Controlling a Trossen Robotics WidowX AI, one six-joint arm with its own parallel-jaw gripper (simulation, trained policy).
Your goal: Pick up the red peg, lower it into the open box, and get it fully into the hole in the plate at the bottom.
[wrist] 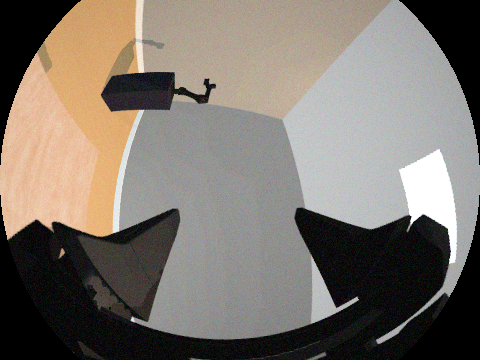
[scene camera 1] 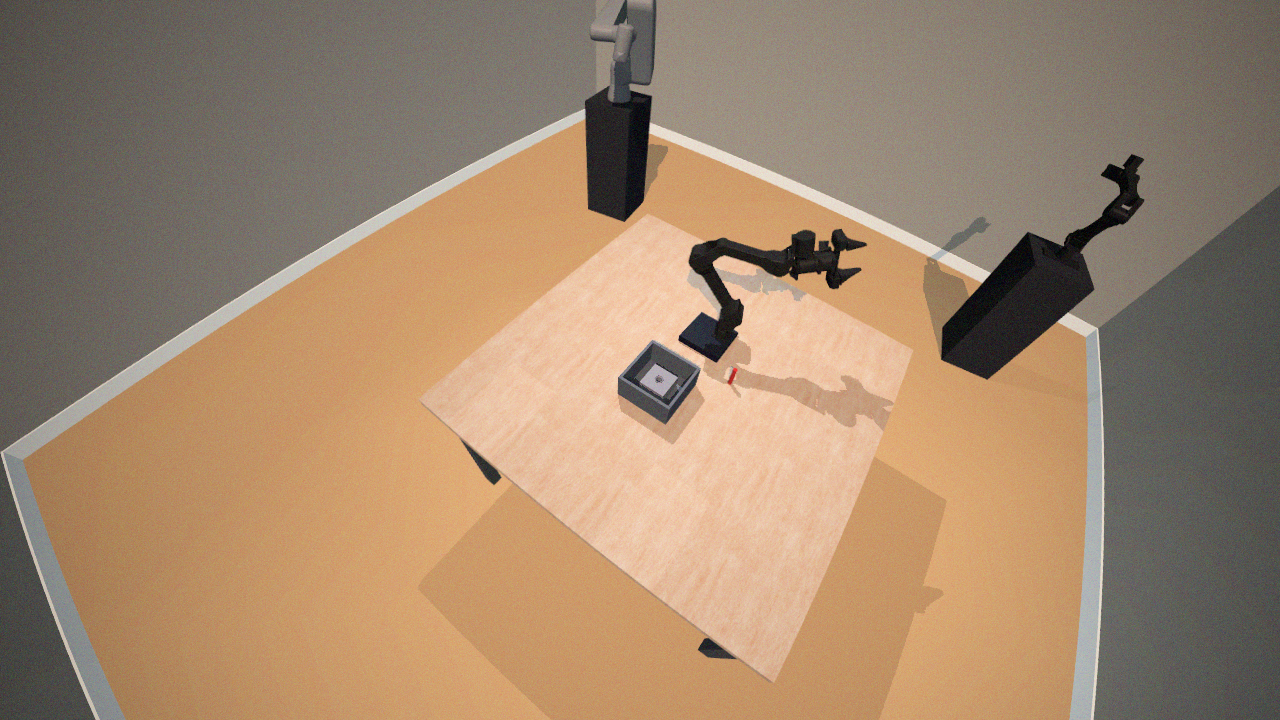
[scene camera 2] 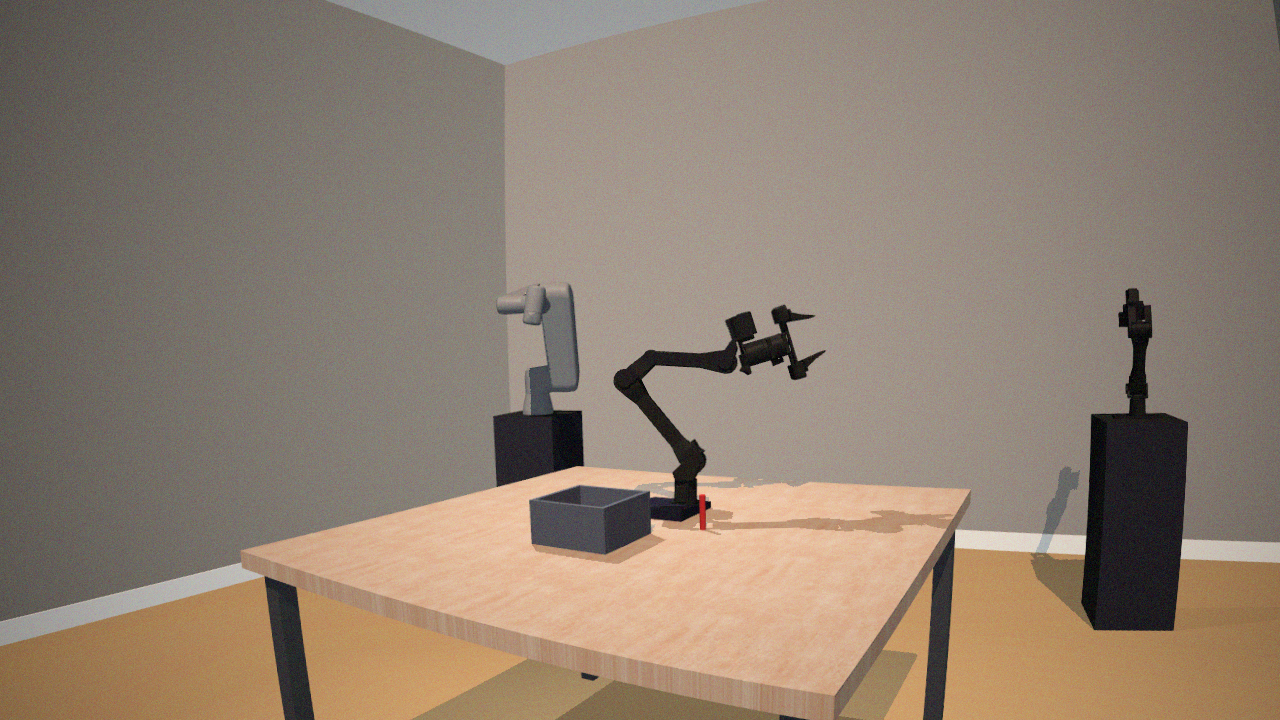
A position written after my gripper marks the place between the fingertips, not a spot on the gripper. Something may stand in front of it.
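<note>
My gripper (scene camera 2: 819, 333), (scene camera 1: 863, 256), (wrist: 239, 215) is visible to me. I see a grey box (scene camera 2: 600, 520), (scene camera 1: 654, 353) as well, but in the wrist view the box is out of frame. There is a light plate (scene camera 1: 658, 382) too, and the plate is likewise out of frame in the wrist view.
</note>
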